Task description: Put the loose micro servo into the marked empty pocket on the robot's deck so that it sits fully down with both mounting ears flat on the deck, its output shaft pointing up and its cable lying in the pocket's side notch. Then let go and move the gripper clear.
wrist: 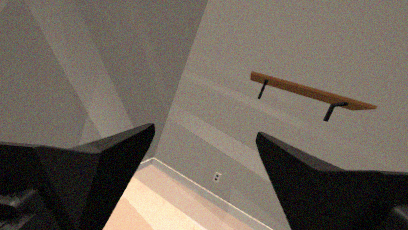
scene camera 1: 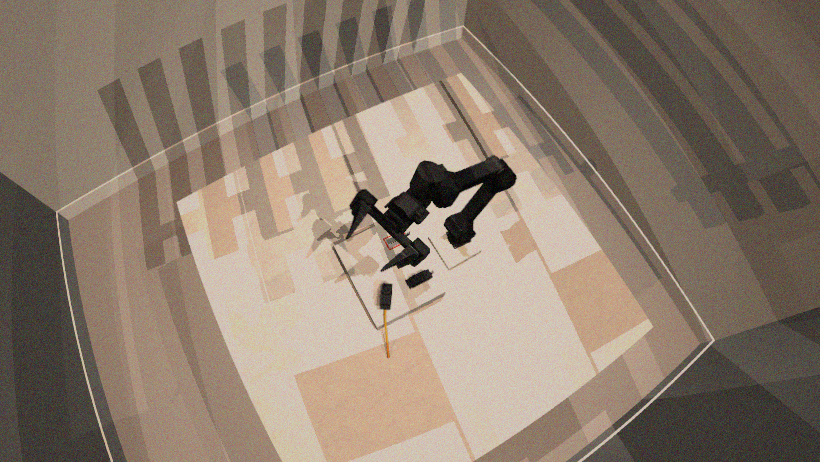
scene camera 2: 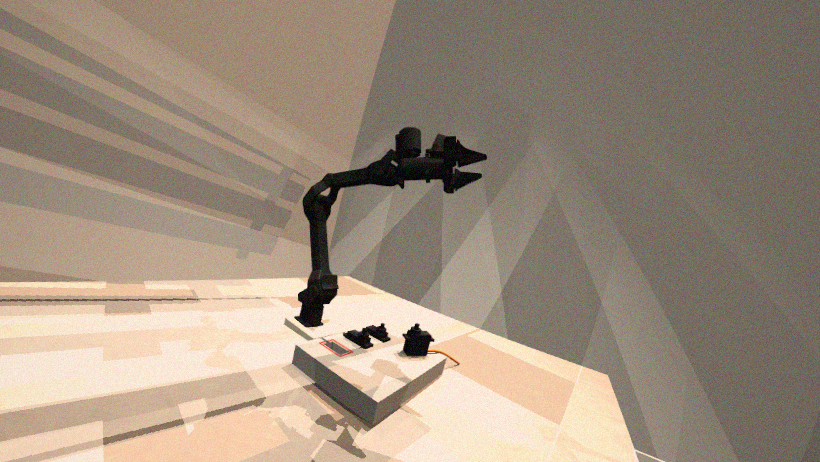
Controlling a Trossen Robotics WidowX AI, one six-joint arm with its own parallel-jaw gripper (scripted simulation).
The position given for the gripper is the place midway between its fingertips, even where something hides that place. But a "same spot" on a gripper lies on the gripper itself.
Labels:
The gripper shows in the wrist view (205, 132), in scene camera 1 and in scene camera 2. The same spot on the gripper: (scene camera 1: 361, 209) is (scene camera 2: 462, 145).

